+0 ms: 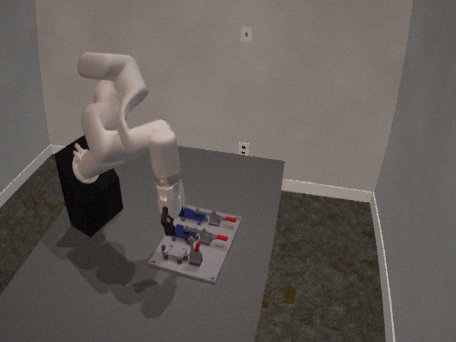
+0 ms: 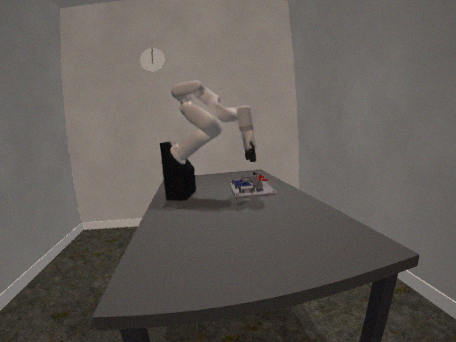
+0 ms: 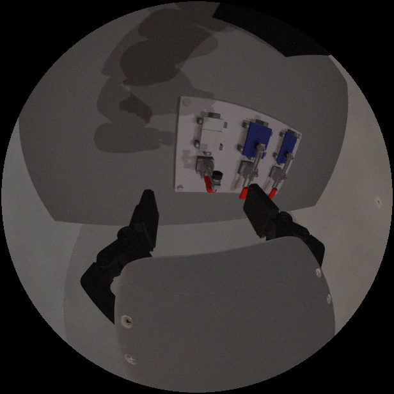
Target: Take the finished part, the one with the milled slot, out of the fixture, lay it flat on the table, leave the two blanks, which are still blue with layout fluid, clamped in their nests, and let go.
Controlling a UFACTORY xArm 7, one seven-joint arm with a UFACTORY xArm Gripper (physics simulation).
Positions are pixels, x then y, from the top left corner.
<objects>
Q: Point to a fixture plate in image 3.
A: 227, 160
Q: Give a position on a finished part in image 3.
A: At 211, 128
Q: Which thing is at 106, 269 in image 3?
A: My gripper.
</objects>
